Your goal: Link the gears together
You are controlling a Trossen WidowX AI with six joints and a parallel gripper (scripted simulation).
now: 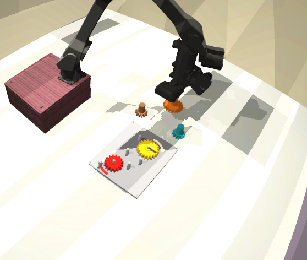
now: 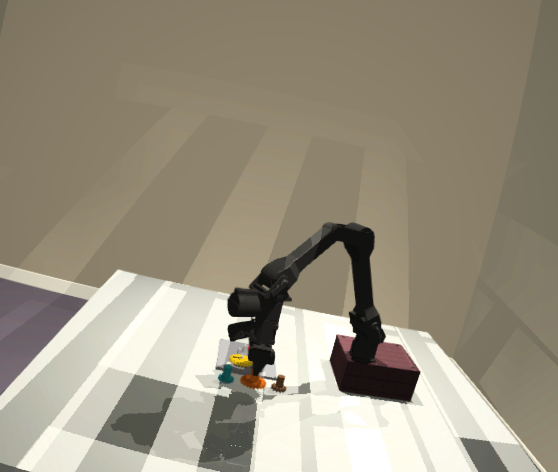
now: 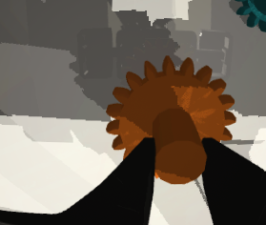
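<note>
Right now the red gear is 28 cm to the right of my gripper tip, 5 cm below it and 5 cm behind it. The rest, counted from my gripper tip: teal gear 7 cm to the right, 6 cm ahead, 5 cm below; then orange gear 1 cm below; then brown gear 8 cm behind, 6 cm to the right, 5 cm below.
</note>
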